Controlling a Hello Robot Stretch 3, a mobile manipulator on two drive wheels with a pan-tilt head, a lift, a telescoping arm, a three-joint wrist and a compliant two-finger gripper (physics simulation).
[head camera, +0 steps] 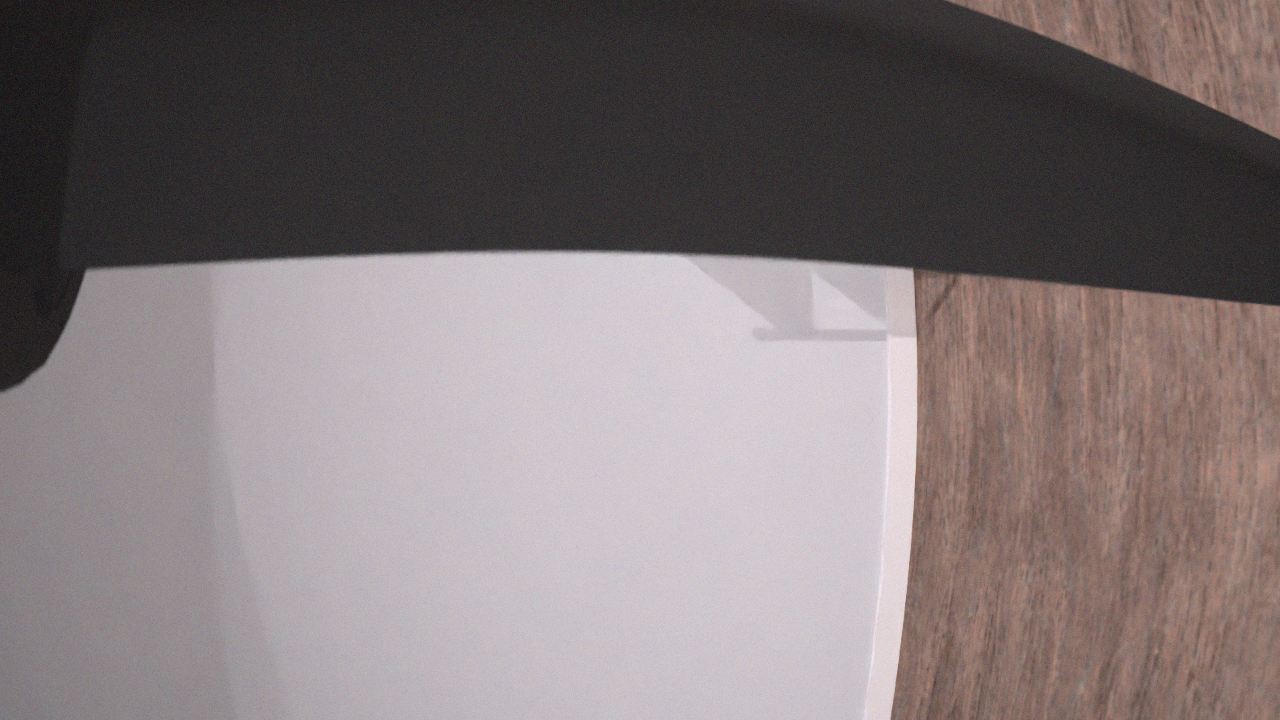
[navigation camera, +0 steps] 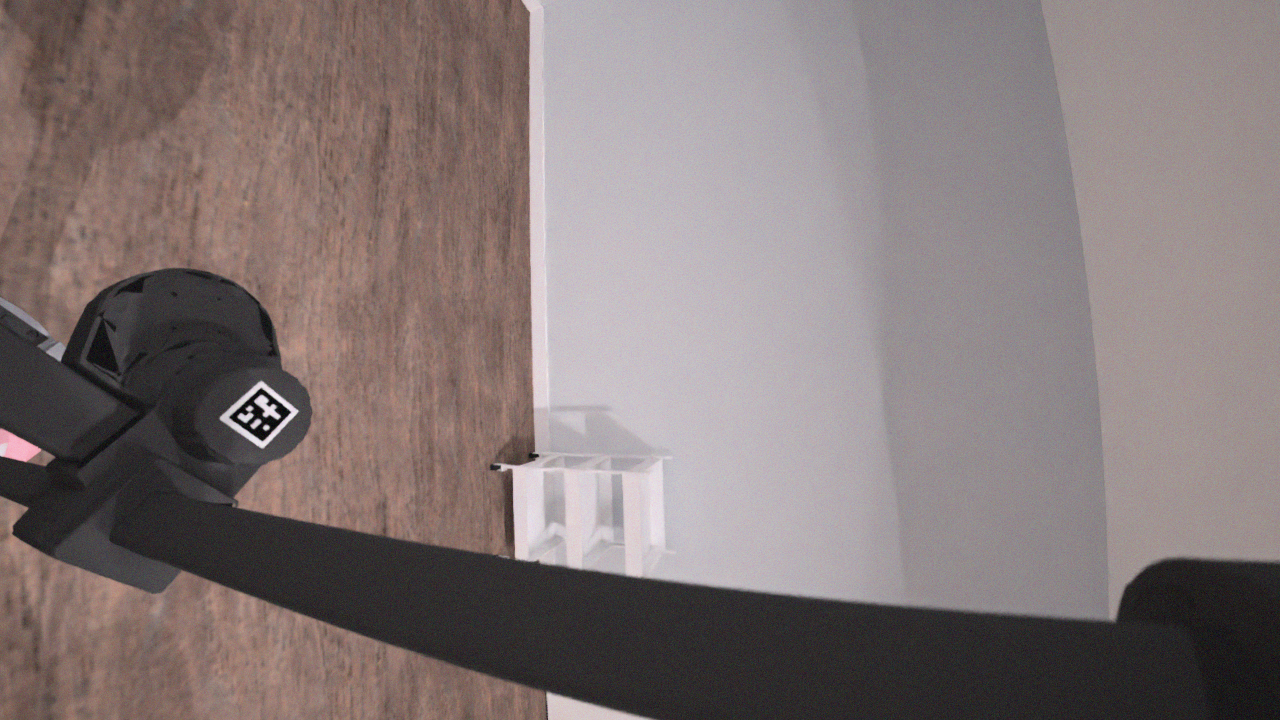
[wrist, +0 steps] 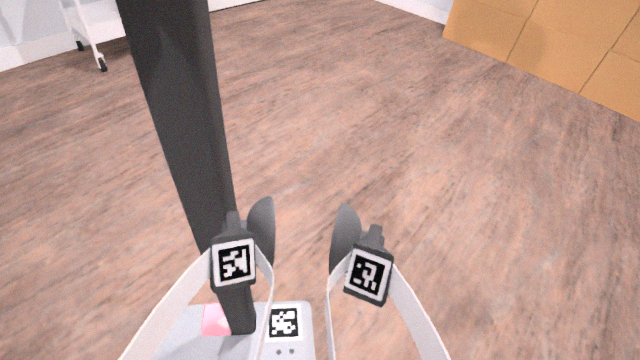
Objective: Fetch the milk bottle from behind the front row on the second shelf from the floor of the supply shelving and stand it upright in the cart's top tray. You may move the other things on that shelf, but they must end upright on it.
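Frame: origin at the robot's base, x ahead, y left, z up, level; metres.
Seen in the pictures: gripper, fingertip midpoint: [wrist: 304, 224].
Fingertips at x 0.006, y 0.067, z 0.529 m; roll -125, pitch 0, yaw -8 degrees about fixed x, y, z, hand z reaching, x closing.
Observation:
A point is followed by its place in that frame.
The white cart [navigation camera: 573, 519] @(x -0.632, y 1.408, z 0.432 m) stands against the wall in the navigation view, partly hidden behind the dark mast. Its lower legs and black wheels also show at the top left of the wrist view, where part of the cart [wrist: 86, 31] @(x -0.783, y 1.257, z 0.190 m) is cut off. My gripper [wrist: 304, 224] @(x 0.006, y 0.067, z 0.529 m) is open and empty, held above the robot's own base, with wood floor beyond it. The supply shelving and the milk bottle do not show in these views.
The dark mast [head camera: 537, 134] @(x -0.069, y 0.117, z 1.287 m) [navigation camera: 626, 617] @(x -0.073, y 0.117, z 1.203 m) [wrist: 180, 110] @(x -0.066, y 0.116, z 0.575 m) crosses all three views. Tan boxes or panels [wrist: 555, 42] @(x 1.526, y 1.466, z 0.209 m) stand at the upper right of the wrist view. The robot's base [wrist: 200, 345] @(x -0.132, y 0.100, z 0.160 m) lies below the gripper. A pale wall [head camera: 554, 465] @(x -1.400, y 1.195, z 0.910 m) [navigation camera: 716, 268] @(x -1.676, y 0.929, z 1.024 m) meets the wood floor.

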